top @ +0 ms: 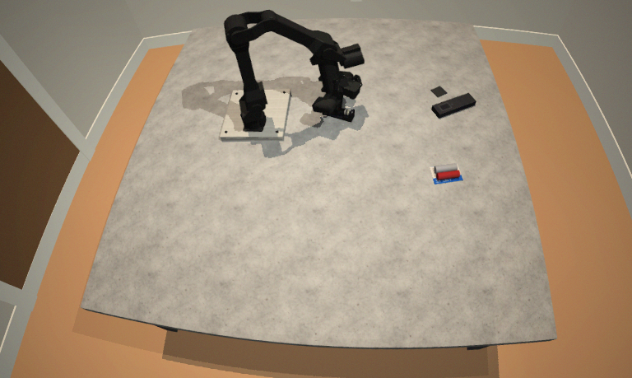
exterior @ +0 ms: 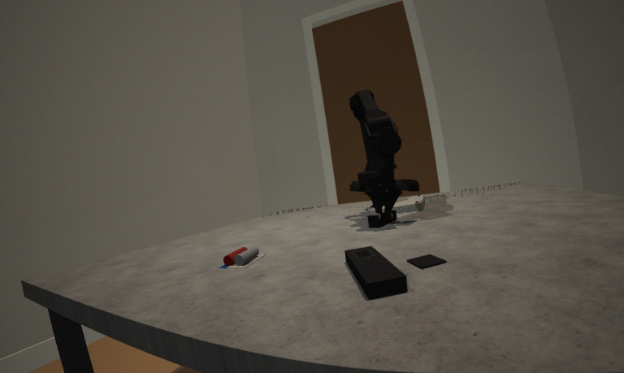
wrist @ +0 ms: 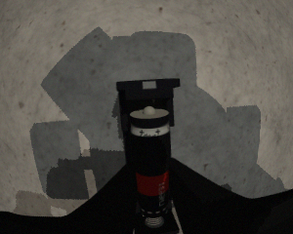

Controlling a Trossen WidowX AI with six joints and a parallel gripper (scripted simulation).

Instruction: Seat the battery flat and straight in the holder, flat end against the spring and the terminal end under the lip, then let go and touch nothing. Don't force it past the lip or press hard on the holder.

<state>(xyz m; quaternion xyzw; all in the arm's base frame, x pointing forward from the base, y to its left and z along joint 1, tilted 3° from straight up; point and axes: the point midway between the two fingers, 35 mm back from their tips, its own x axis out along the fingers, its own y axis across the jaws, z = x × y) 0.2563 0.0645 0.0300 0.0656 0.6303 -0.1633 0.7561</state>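
My gripper tip is 10 mm below the battery. From my gripper tip the other things lie so: white card: 330 mm ahead, 210 mm to the right, 10 mm below; black square: 340 mm ahead, 130 mm to the left, 10 mm below.
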